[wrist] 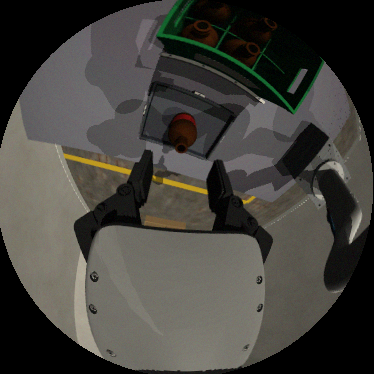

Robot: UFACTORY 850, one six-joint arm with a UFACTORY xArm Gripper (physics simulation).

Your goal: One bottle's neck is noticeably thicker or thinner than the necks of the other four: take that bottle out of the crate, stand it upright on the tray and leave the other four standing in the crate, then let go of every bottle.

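A brown bottle (183, 132) with a red band stands upright on the dark tray (211, 127), below the crate in the wrist view. Its neck looks narrower than those in the crate. The green crate (294, 107) is at the top, partly cut off by the view's edge. Brown bottles stand in its compartments: one at the near left (200, 36), one at the near right (244, 51), one behind that (263, 31), and another (212, 10) at the top edge, partly shown. My gripper (181, 164) is open and empty, apart from the tray bottle, which appears beyond the fingertips.
The grey table (60, 105) carries tray and crate. A robot arm's base plate (341, 160) and its dark curved links (340, 200) are at the right, beside a black block (306, 150). A yellow floor line (100, 164) runs beyond the table's edge. A cardboard box (165, 223) shows behind the gripper.
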